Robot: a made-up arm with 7 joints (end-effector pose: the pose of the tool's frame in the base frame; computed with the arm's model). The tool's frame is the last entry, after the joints.
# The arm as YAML. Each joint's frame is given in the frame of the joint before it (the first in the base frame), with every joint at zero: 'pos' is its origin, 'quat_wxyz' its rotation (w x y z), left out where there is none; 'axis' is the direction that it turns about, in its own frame. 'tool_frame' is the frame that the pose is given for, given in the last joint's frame.
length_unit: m
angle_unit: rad
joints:
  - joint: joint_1
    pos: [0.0, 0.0, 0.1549]
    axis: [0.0, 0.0, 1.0]
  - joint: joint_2
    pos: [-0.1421, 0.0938, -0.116]
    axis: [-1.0, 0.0, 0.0]
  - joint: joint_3
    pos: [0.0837, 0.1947, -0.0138]
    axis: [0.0, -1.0, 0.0]
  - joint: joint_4
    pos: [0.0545, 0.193, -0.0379]
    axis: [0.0, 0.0, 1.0]
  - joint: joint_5
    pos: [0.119, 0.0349, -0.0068]
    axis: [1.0, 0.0, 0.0]
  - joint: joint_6
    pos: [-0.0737, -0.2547, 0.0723]
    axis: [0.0, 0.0, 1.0]
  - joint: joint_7
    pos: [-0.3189, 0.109, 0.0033]
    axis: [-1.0, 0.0, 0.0]
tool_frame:
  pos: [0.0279, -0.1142, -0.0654]
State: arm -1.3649 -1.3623 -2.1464 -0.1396 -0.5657 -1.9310 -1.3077
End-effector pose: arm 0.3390 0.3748 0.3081 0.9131 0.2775 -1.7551
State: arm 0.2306 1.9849 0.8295 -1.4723 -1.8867 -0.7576 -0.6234
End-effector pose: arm 0.0061 -0.1114 -0.4347 -1.5861 -2.4434 -1.1182
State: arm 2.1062 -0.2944 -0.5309 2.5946 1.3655 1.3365 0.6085
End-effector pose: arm -0.5410 -0.5782 -0.3501 -0.7970 -1.4393 -0.1580
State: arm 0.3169 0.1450 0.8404 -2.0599 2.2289 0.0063 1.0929
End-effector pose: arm 0.1331 0.7249 -0.1055 1.6350 -1.4337 -1.2024
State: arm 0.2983 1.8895 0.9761 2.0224 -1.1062 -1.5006 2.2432
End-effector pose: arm -0.1171 -0.2727 -0.2995 0.7742 2.5075 -0.1404
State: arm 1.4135 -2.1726 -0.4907 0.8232 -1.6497 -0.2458 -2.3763
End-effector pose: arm 0.0145 -0.2153 0.3139 -2.1853 -1.2636 -0.6790
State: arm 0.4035 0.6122 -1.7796 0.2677 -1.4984 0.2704 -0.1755
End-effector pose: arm 0.0657 0.4838 -0.0678 -1.3661 1.7851 1.2234
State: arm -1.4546 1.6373 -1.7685 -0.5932 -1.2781 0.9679 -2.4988
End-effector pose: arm 0.2242 -0.2692 -0.5242 0.1955 -0.0221 2.1331
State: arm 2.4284 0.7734 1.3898 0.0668 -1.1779 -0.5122 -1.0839
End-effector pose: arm -0.1565 -0.2158 -0.2943 -2.0200 1.4406 -1.8776
